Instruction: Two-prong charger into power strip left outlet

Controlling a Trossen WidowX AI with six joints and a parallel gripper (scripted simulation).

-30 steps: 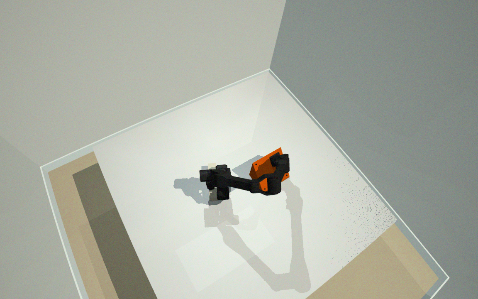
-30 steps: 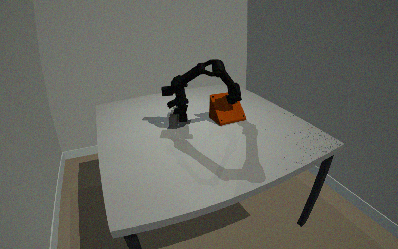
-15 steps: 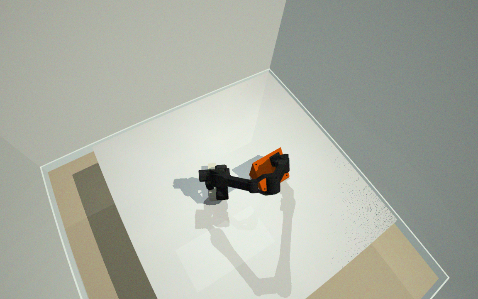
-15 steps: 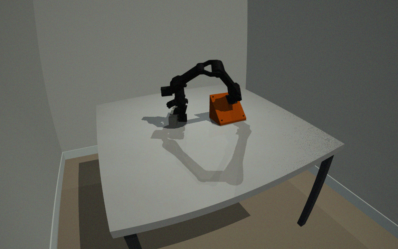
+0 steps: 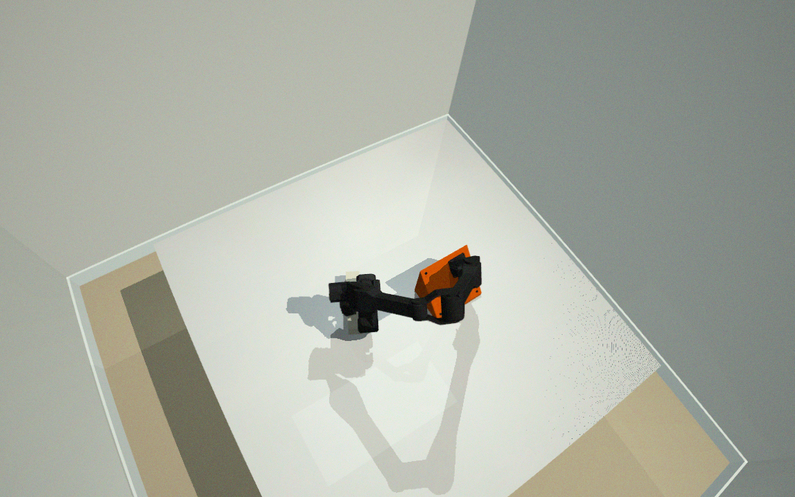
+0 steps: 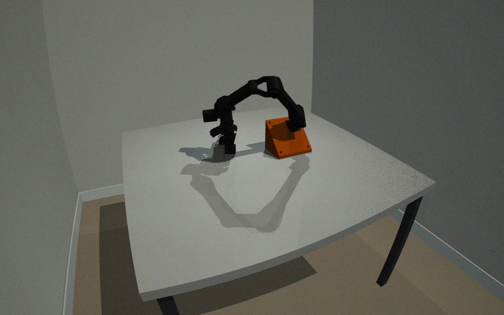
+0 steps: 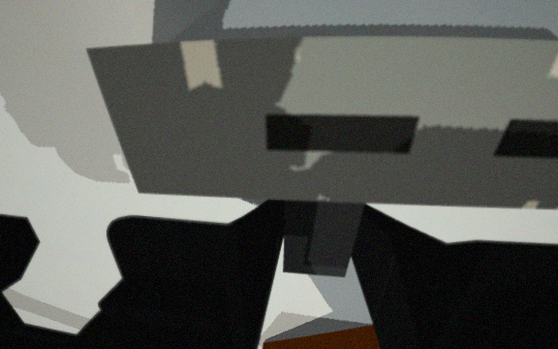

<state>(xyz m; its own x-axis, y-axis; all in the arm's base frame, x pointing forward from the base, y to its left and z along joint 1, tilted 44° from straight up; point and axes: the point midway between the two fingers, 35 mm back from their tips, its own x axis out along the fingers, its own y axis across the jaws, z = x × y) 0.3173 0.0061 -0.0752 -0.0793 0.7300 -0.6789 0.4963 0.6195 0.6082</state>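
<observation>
Right now my gripper tip is 20 mm short of the dark grey charger, 10 mm to the left of it and 10 mm below it.
</observation>
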